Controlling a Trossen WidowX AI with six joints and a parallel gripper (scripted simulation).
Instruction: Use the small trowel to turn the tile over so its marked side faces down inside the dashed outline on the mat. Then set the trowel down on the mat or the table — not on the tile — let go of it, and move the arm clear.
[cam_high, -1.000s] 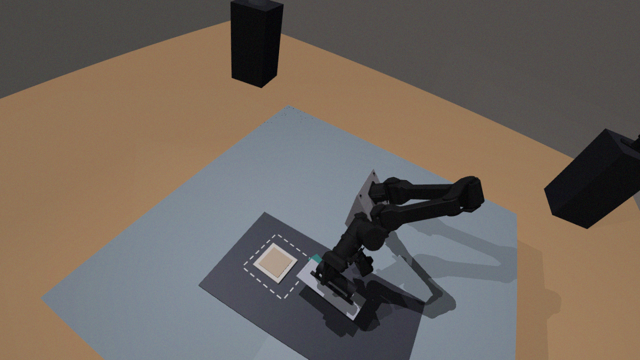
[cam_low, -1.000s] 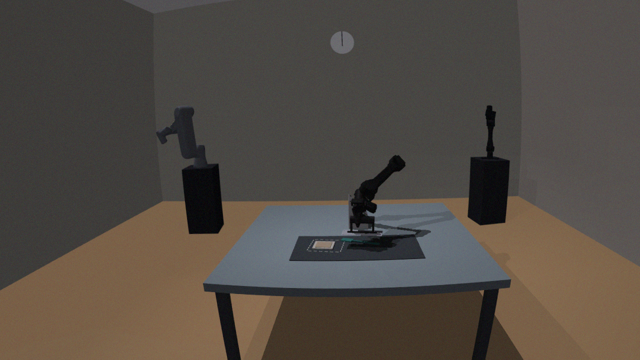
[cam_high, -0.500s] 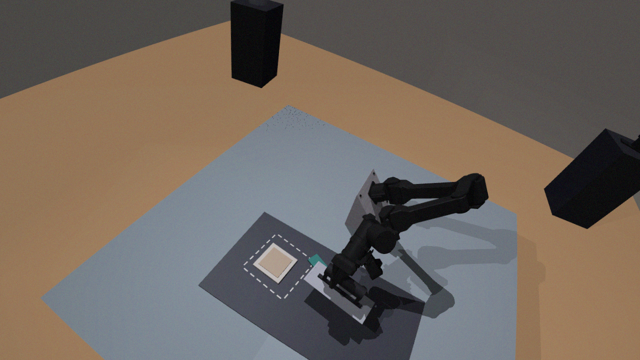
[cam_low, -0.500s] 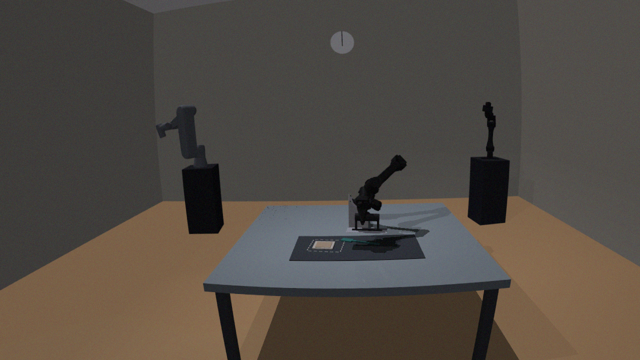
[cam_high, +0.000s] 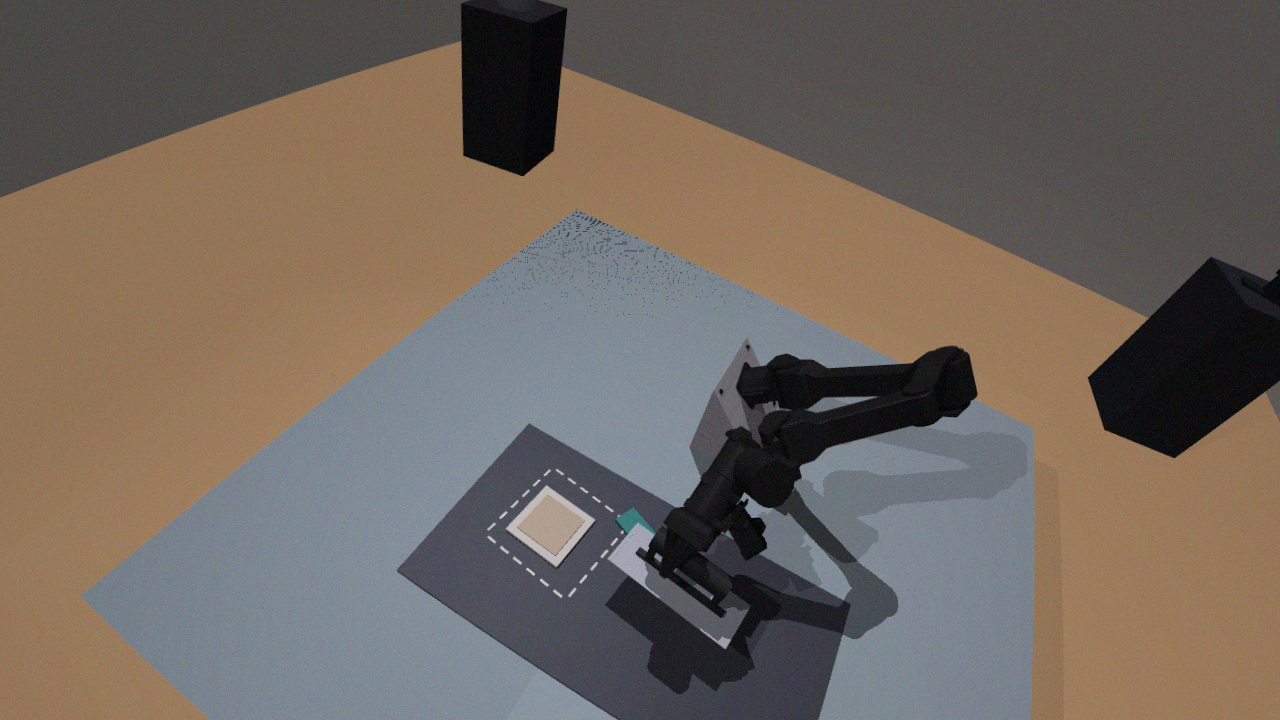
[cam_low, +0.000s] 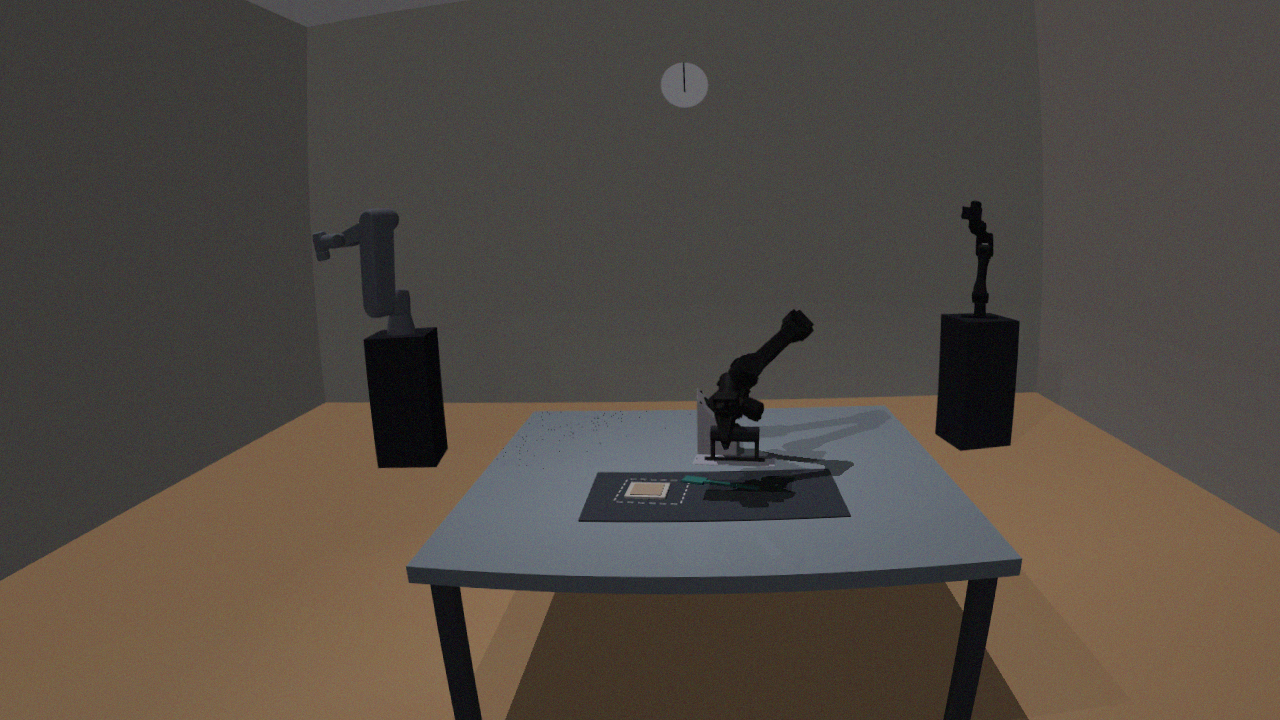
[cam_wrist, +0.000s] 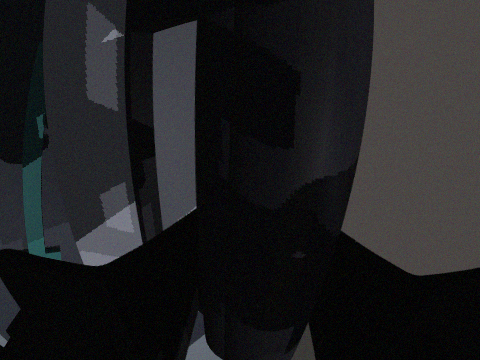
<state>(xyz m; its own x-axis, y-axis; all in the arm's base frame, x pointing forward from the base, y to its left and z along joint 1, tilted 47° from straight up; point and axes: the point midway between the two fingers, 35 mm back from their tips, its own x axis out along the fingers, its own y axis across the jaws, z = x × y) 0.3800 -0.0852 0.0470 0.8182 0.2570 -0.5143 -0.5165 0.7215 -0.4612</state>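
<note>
The dark mat is 150 mm below my gripper tip, 20 mm to the right of it and 20 mm behind it. Also, from my gripper tip: square tile (190 mm to the right, 130 mm below, 60 mm behind); then teal trowel (130 mm below, 90 mm behind, 20 mm to the right).
</note>
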